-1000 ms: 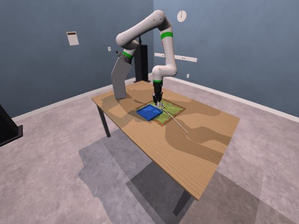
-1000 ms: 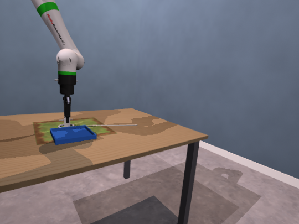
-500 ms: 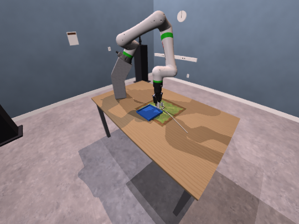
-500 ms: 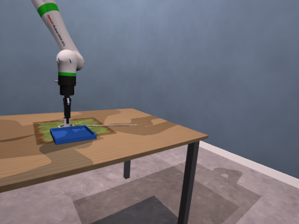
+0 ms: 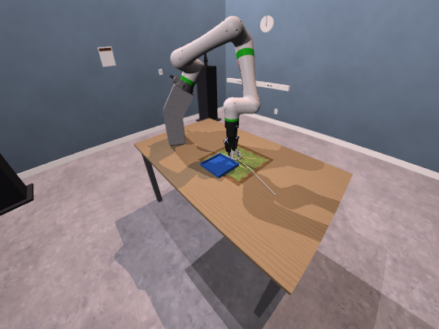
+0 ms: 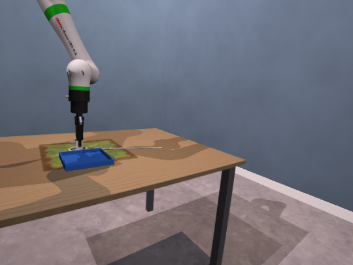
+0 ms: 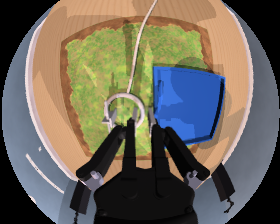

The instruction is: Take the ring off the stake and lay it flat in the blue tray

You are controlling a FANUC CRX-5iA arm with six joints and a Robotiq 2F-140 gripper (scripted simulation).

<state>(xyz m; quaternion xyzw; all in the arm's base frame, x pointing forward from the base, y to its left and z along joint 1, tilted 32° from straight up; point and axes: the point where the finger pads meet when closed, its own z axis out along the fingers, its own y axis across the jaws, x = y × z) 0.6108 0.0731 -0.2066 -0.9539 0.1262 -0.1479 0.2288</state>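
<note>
My gripper is now 40 mm short of the green mat, 10 mm to the right of it and 50 mm above it. The rest, counted from my hand: blue tray: 10 mm behind, 120 mm to the right, 30 mm below; short grey stake: 10 mm ahead, 60 mm to the left, 10 mm below.
</note>
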